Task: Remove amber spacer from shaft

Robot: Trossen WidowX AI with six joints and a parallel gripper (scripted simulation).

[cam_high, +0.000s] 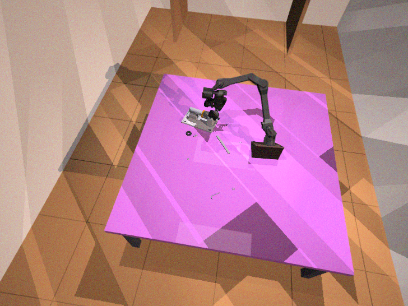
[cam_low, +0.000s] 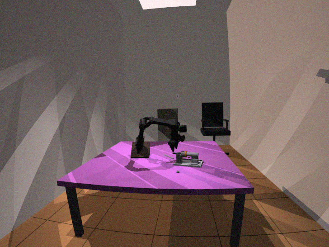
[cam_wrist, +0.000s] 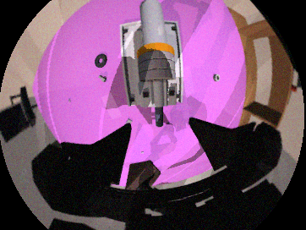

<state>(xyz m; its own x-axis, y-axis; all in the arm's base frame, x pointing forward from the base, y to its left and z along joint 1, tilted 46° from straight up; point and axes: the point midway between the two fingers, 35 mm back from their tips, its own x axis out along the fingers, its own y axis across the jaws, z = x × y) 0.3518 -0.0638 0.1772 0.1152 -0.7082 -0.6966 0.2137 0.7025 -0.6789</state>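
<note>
My gripper tip is 70 mm short of the thin dark shaft, 30 mm above it and 20 mm to the left of it. Round my gripper tip: grey support block (120 mm ahead, 60 mm below, 30 mm to the right); then metal strip (150 mm to the left, 100 mm below, 70 mm behind); then amber spacer (100 mm ahead, 30 mm below, 20 mm to the right).
</note>
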